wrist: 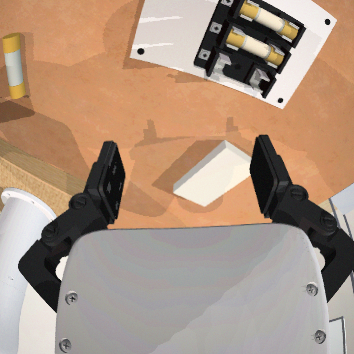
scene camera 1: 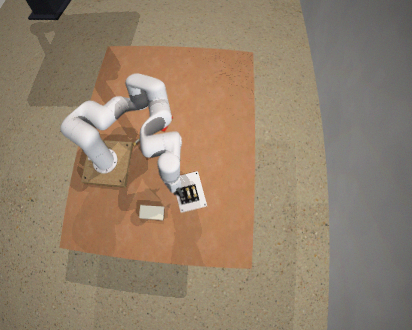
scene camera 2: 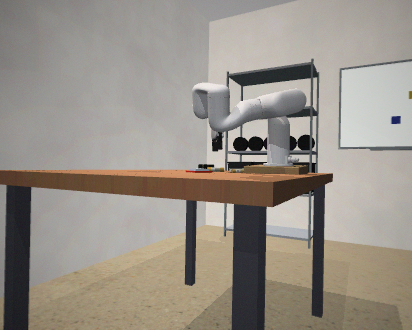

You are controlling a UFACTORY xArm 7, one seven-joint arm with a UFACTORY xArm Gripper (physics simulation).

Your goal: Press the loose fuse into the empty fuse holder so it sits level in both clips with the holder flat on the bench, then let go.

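Where they show: gripper, fingertip midpoint: [wrist: 186,153] [scene camera 2: 217,150]; arm's base, origin of the base link: [wrist: 28,207] [scene camera 1: 105,161] [scene camera 2: 278,165].
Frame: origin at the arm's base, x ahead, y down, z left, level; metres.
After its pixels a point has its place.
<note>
The loose fuse [wrist: 14,66] [scene camera 1: 136,143], with gold caps and a pale middle, lies on the bench near the arm's wooden base. The empty fuse holder [wrist: 237,67] {x 0.403, y 0.022, z -0.080 m}, black with two bare metal clips, is the nearest of three in the wrist view. The other two hold fuses [wrist: 255,47] {x 0.429, y 0.001, z -0.066 m} [wrist: 270,21] {x 0.453, y 0.001, z -0.055 m}. All three sit on a white plate [wrist: 170,30] {x 0.383, y 0.031, z -0.014 m} [scene camera 1: 202,197] {x 0.494, y 0.032, z -0.067 m}. My gripper [wrist: 186,153] {x 0.356, y -0.075, z -0.060 m} [scene camera 2: 217,142] {x 0.356, y -0.075, z -0.060 m} is open and empty, raised well above the bench. The loose fuse is to its left and the holder ahead to its right in the wrist view.
A cream block [scene camera 1: 151,212] {x 0.283, y 0.019, z -0.186 m} [wrist: 215,175] {x 0.292, y 0.018, z -0.178 m} lies on the bench beside the plate, below the fingers in the wrist view. The wooden base [scene camera 1: 120,177] {x 0.102, y -0.004, z -0.063 m} [scene camera 2: 250,169] {x 0.072, y 0.018, z 0.121 m} carries the arm. A red item [scene camera 1: 167,126] {x 0.250, y 0.028, z 0.250 m} shows partly beside the arm.
</note>
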